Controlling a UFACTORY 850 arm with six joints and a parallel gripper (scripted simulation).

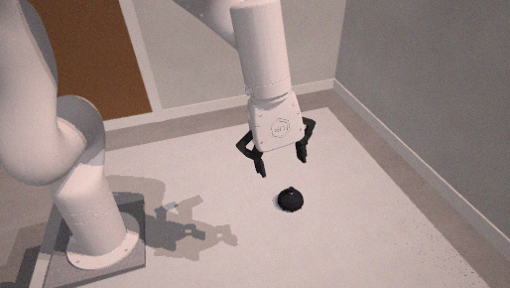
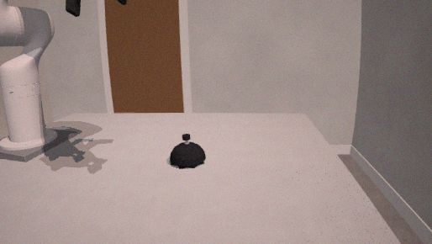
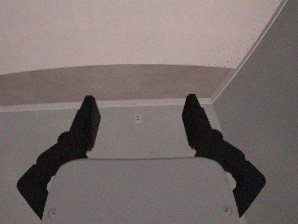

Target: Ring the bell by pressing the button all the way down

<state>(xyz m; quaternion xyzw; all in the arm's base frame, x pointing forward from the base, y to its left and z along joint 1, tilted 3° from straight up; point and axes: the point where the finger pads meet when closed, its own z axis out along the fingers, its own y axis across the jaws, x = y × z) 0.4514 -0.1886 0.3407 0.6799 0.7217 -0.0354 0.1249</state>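
Now: the small black button 100 mm ahead of my hand, 160 mm to the left of it and 290 mm below it. Round my hand: bell: 100 mm ahead, 160 mm to the left, 300 mm below.
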